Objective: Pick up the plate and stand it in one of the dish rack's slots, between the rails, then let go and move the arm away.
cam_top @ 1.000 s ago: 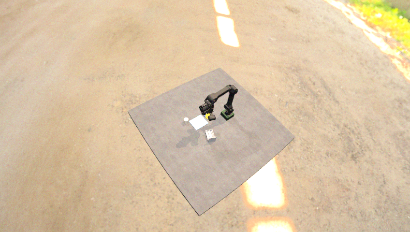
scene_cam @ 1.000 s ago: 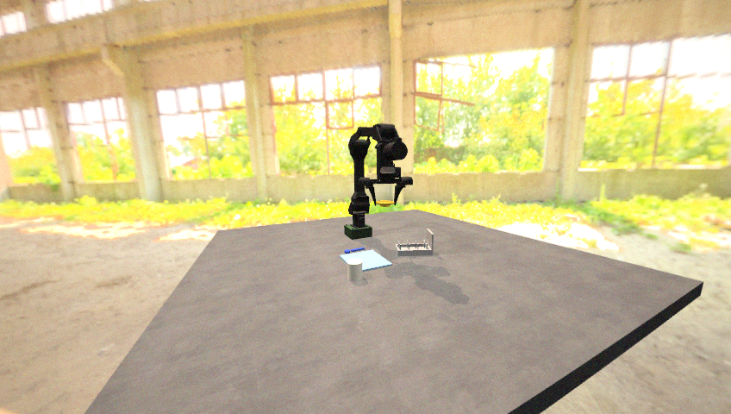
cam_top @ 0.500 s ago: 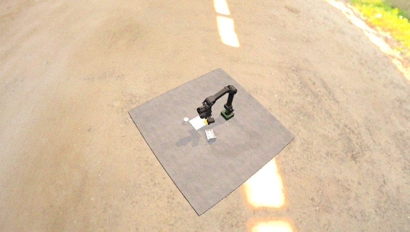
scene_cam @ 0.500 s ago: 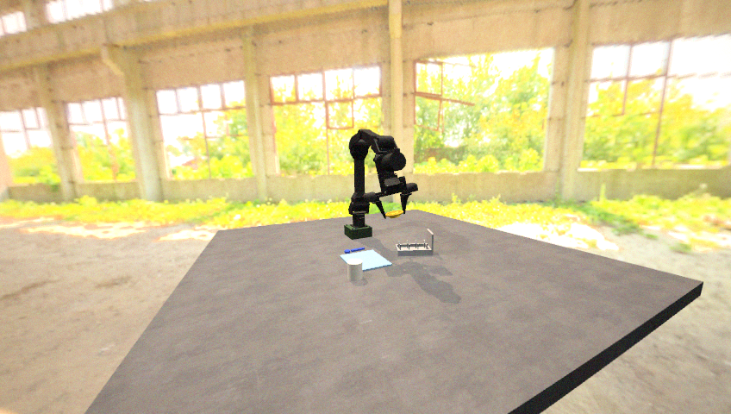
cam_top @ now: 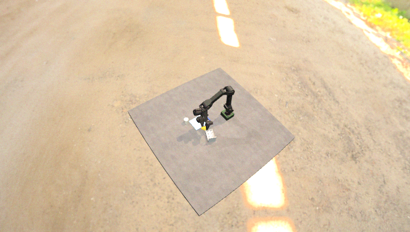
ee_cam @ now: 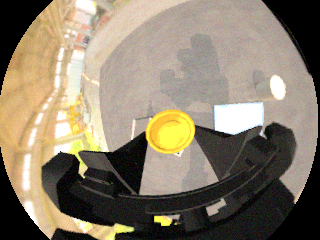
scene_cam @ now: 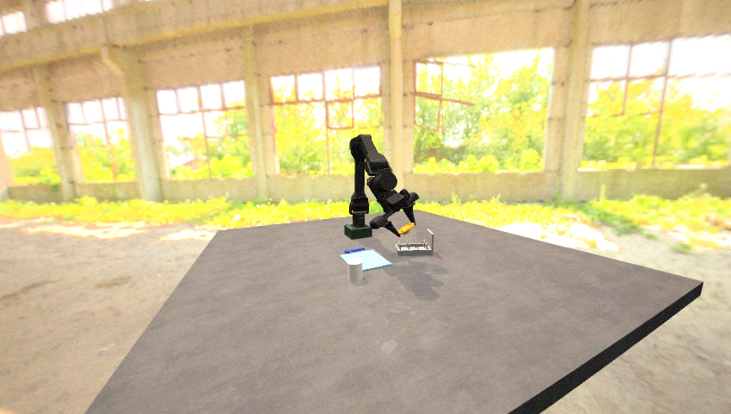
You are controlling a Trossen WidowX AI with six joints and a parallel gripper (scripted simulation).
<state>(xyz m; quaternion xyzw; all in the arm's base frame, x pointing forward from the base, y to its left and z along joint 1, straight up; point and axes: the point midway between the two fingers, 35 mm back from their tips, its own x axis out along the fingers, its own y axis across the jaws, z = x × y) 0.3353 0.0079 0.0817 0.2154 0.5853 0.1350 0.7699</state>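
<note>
Right now my gripper tip is 30 mm past the grey dish rack, 50 mm to the right of it and 80 mm above it. The rest, counted from my gripper tip: white cup (50 mm ahead, 220 mm to the right, 70 mm below); then yellow plate (10 mm above); then light blue mat (50 mm behind, 140 mm to the right, 100 mm below).
</note>
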